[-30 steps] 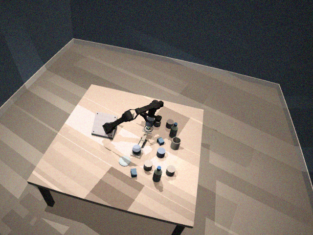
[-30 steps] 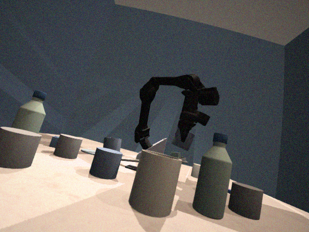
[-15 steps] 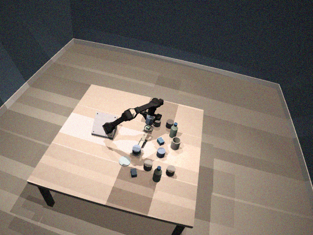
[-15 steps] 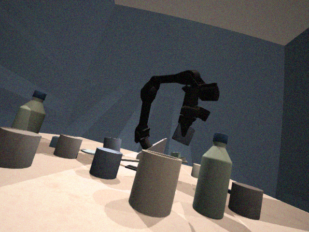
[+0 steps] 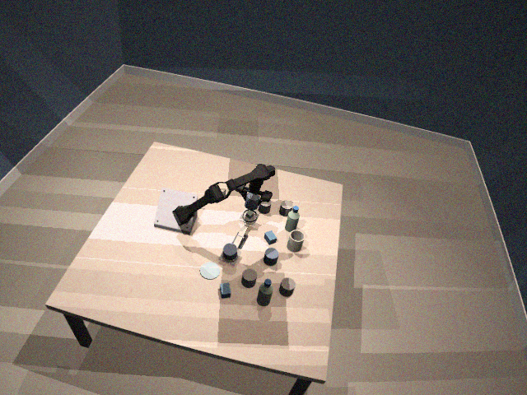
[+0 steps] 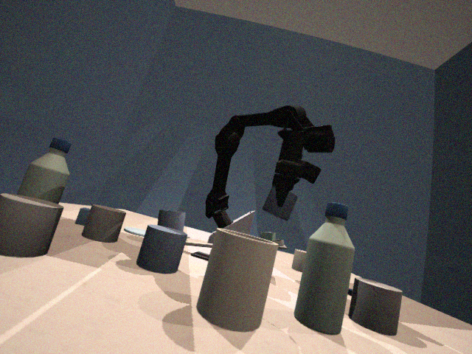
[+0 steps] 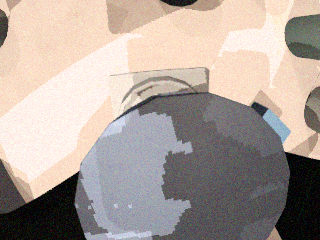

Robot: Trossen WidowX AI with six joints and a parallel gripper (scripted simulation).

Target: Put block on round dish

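Now: the pale green block 10 mm to the right of my gripper tip and 80 mm below it. Also, from my gripper tip: blue-grey cup (20 mm behind, 290 mm to the right, 110 mm below); round pale dish (80 mm behind, 380 mm to the right, 170 mm below); beige cup (280 mm ahead, 60 mm to the right, 130 mm below).
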